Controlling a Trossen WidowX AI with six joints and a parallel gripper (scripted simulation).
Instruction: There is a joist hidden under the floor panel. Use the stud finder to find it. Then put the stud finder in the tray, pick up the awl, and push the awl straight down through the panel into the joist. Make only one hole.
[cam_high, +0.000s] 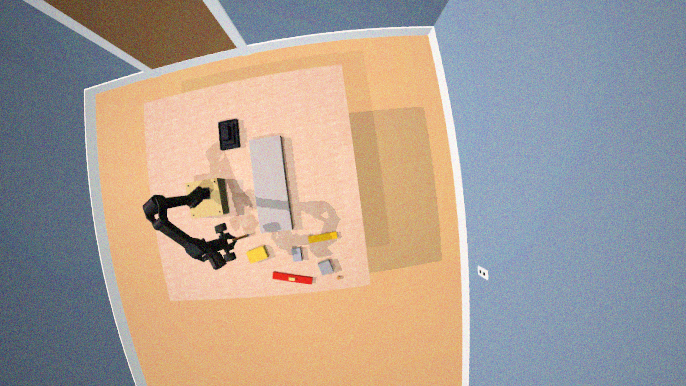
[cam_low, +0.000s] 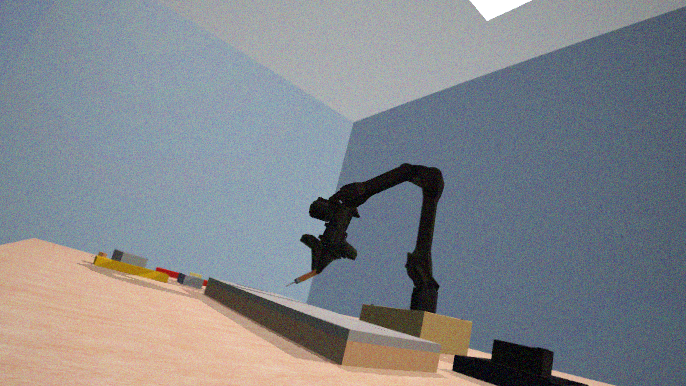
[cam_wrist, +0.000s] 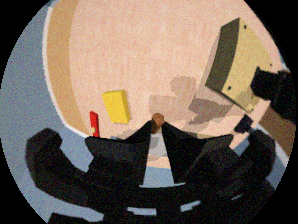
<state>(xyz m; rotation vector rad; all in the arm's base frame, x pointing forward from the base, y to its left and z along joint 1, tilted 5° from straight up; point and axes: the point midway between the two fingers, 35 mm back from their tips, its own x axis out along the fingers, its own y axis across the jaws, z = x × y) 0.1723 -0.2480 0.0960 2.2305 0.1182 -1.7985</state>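
Right now the awl is 50 mm ahead of my gripper tip, 10 mm to the left of it and 30 mm below it. The rest, counted from my gripper tip: red level: 250 mm ahead, 270 mm to the right, 110 mm below; then yellow block: 60 mm ahead, 120 mm to the right, 110 mm below; then yellow bar: 450 mm ahead, 50 mm to the right, 110 mm below.
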